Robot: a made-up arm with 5 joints.
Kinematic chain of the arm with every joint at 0, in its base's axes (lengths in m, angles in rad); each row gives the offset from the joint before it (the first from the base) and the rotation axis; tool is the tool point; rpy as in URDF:
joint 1: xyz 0 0 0.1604 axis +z
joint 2: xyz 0 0 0 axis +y
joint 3: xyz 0.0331 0 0.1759 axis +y
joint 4: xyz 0.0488 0 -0.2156 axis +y
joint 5: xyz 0.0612 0 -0.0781 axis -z
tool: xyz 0 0 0 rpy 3.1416 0 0
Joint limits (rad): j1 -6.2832..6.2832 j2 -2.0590..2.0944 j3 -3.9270..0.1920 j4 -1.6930..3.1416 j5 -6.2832..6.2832
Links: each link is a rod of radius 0.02 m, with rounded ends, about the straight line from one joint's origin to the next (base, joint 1, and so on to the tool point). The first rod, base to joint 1, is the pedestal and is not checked.
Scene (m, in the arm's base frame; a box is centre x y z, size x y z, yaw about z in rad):
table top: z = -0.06
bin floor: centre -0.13 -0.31 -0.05 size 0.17 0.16 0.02 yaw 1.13
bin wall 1: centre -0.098 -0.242 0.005 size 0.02 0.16 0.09 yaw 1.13
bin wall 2: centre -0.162 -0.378 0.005 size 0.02 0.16 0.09 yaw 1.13
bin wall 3: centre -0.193 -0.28 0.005 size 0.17 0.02 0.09 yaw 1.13
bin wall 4: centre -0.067 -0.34 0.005 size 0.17 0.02 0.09 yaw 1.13
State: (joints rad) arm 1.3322 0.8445 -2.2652 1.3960 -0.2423
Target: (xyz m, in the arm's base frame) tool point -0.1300 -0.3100 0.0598
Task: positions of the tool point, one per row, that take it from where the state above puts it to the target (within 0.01 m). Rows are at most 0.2 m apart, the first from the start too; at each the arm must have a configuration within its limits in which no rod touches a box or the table.
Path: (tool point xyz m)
1: -0.0118 0.4053 0.2984
2: -0.1012 0.3309 0.3913
3: -0.1412 0.2230 0.4632
4: -0.1230 0.1120 0.5084
5: -0.0549 0.0280 0.5238
6: -0.1576 0.0314 0.4969
7: -0.2473 -0.0192 0.4406
8: -0.2954 -0.1083 0.3601
9: -0.2866 -0.2070 0.2631
10: -0.2244 -0.2825 0.1594
11: -0.1300 -0.3100 0.0598

